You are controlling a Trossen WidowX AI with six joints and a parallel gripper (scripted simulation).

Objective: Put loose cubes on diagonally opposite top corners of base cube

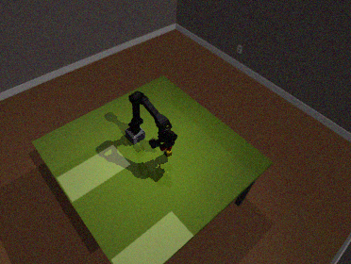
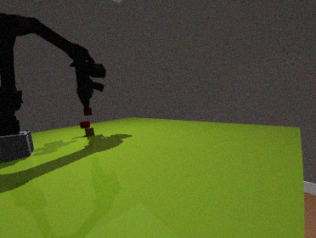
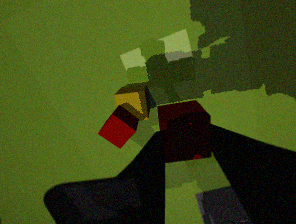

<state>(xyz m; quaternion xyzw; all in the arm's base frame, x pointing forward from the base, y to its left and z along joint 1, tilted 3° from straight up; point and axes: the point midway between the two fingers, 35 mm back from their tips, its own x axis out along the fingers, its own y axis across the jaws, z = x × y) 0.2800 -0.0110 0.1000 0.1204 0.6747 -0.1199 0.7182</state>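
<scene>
Right now my gripper tip is 1 cm short of the yellow base cube, 5 cm to the right of it and 11 cm above it. Round my gripper tip: red cube right at my gripper tip.
</scene>
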